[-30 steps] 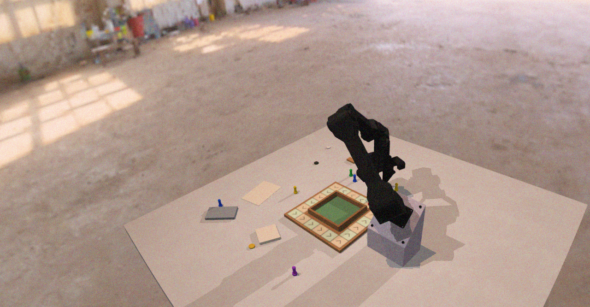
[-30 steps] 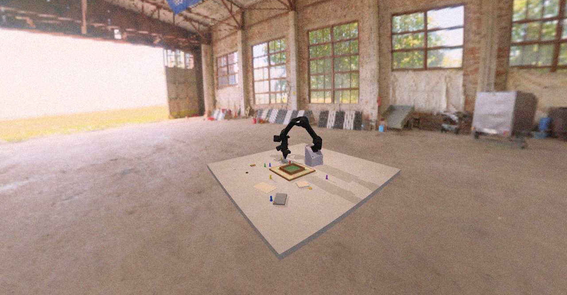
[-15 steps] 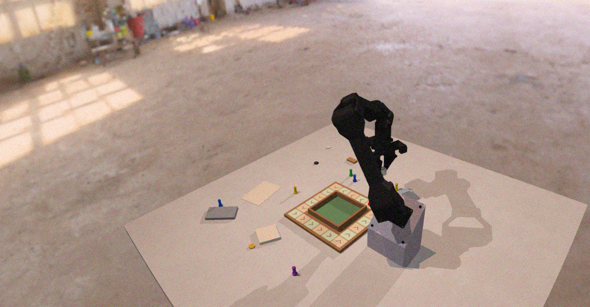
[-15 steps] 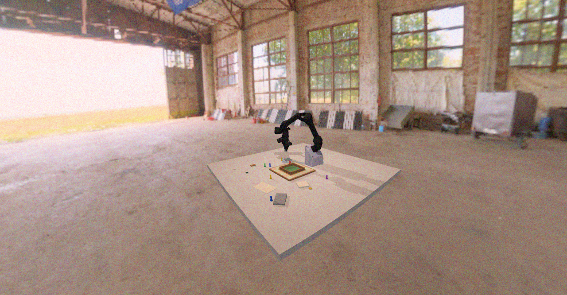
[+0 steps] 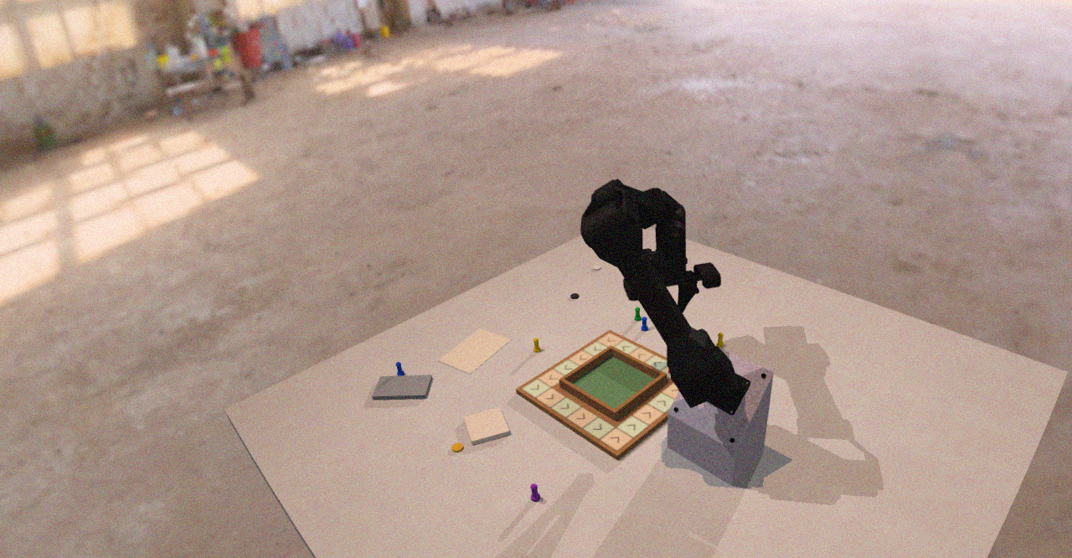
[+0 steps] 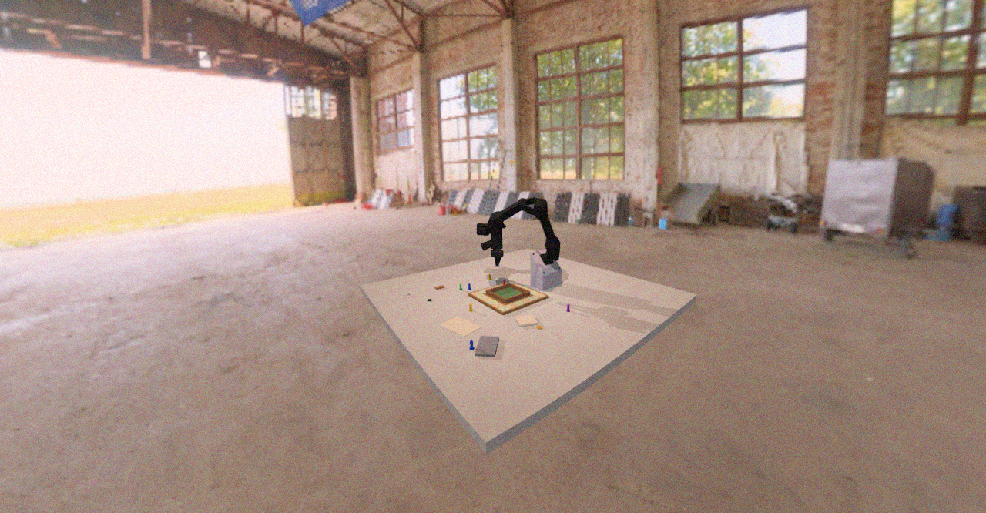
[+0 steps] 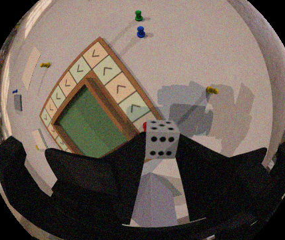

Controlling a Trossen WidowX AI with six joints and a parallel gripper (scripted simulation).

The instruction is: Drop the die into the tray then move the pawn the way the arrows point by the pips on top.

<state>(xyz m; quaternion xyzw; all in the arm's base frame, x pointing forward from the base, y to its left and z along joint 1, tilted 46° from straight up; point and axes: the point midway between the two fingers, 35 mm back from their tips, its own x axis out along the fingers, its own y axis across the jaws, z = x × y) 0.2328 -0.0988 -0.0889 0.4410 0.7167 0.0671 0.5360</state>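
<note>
Right now my gripper tip is 20 mm past the red pawn, 30 mm to the right of it and 100 mm above it. From my gripper tip the other things lie so: green dice tray 40 mm ahead, 140 mm to the left, 120 mm below; white die right at my gripper tip; green pawn 180 mm ahead, 90 mm to the right, 110 mm below.
</note>
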